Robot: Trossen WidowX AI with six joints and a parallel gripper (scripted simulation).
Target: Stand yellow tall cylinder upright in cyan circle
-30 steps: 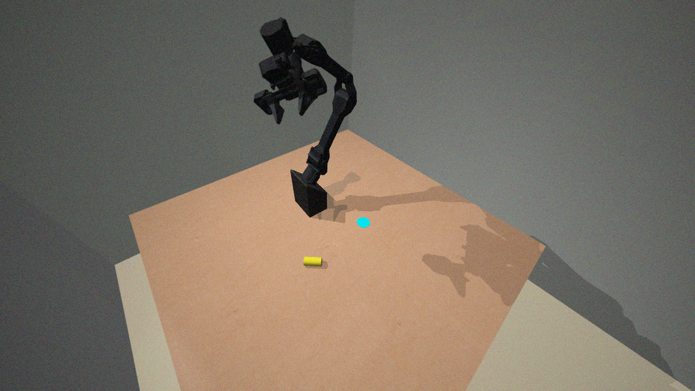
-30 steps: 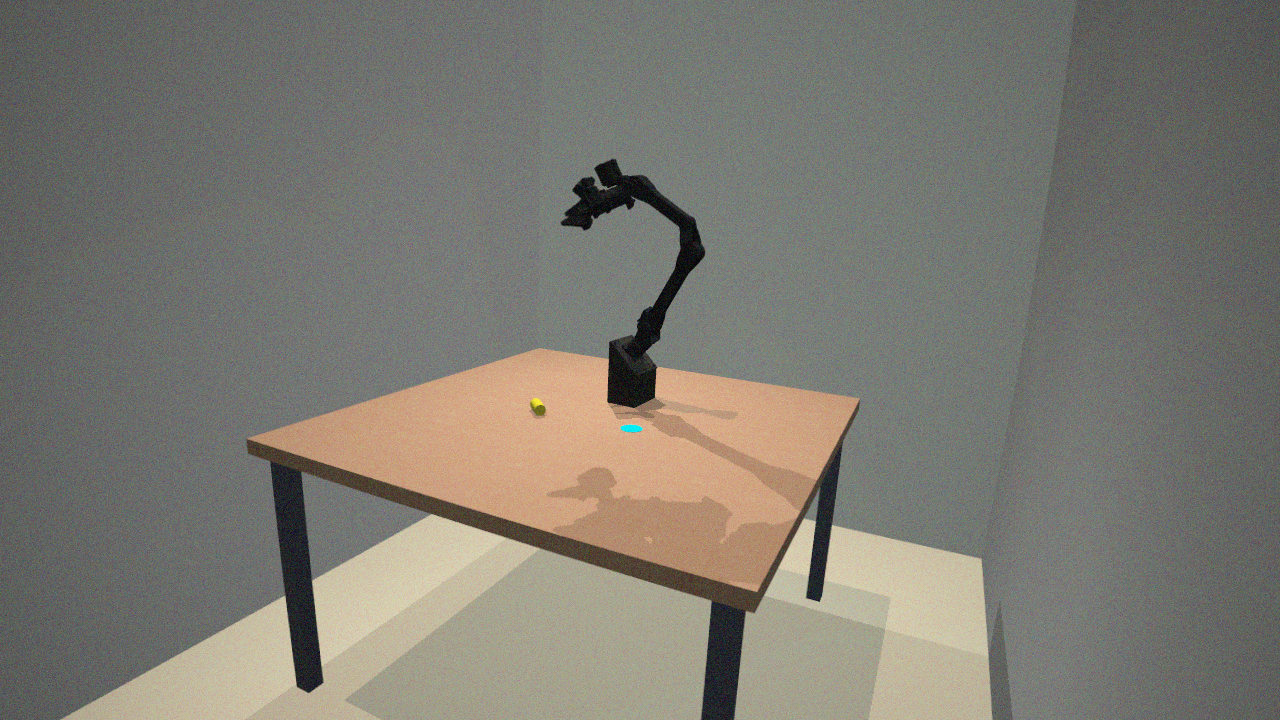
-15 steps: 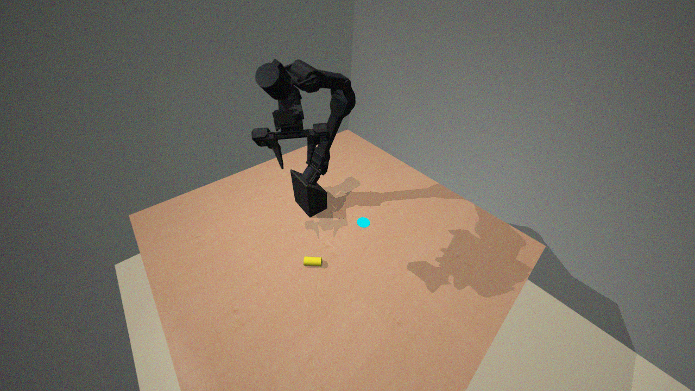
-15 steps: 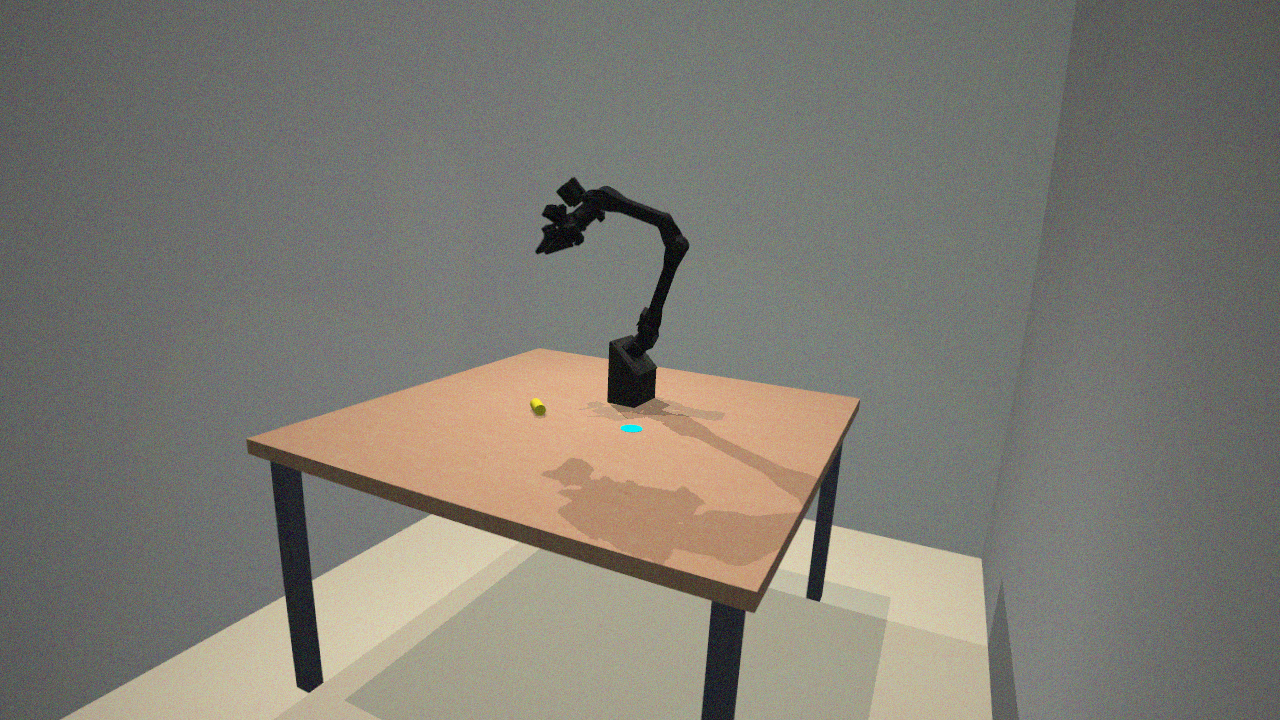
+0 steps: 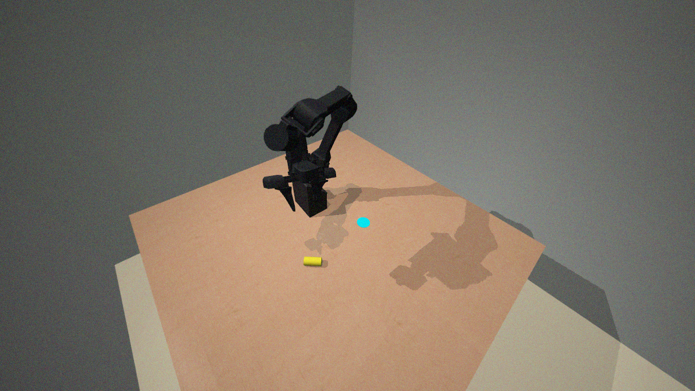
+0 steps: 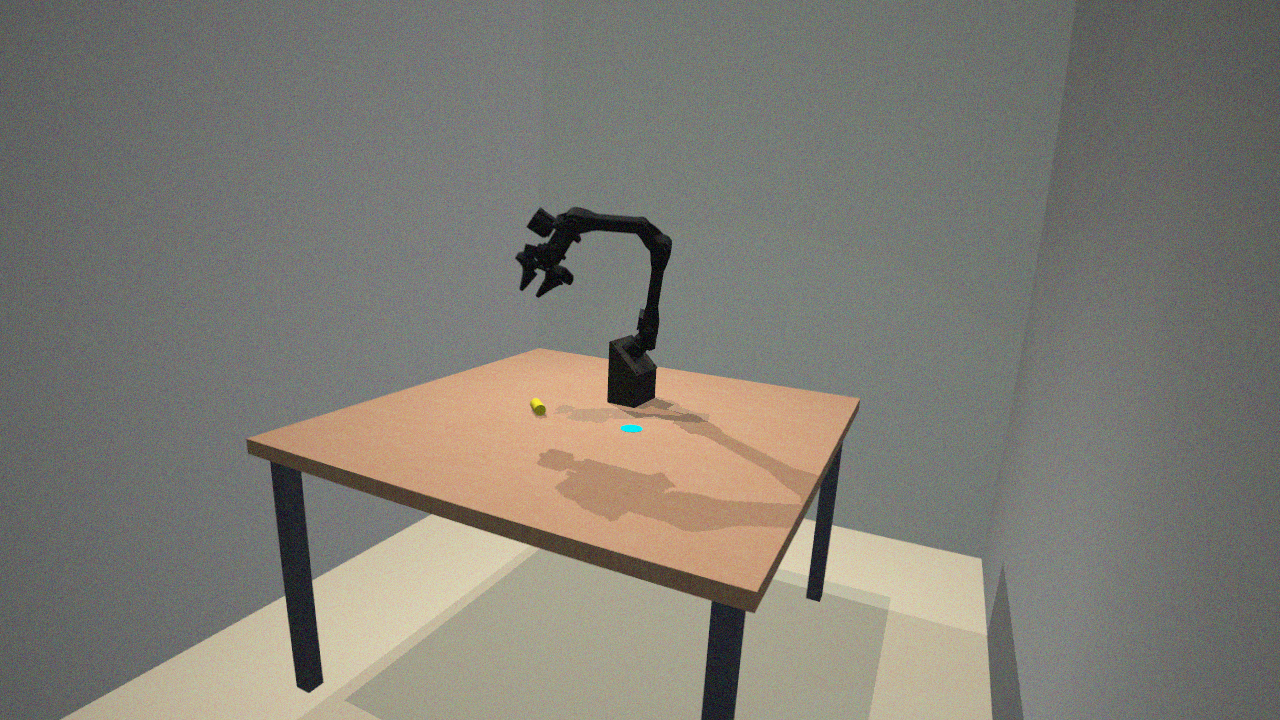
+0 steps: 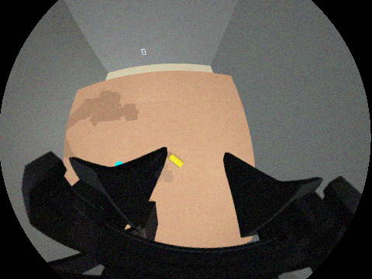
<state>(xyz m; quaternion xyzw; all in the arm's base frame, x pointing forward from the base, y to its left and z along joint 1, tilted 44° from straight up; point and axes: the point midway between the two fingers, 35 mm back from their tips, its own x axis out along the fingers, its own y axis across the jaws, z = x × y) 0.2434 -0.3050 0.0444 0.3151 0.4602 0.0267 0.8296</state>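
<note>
My gripper tip is 20 mm past the yellow tall cylinder, 20 mm to the right of it and 330 mm above it. From my gripper tip the other things lie so: cyan circle 30 mm behind, 310 mm to the left, 350 mm below.
</note>
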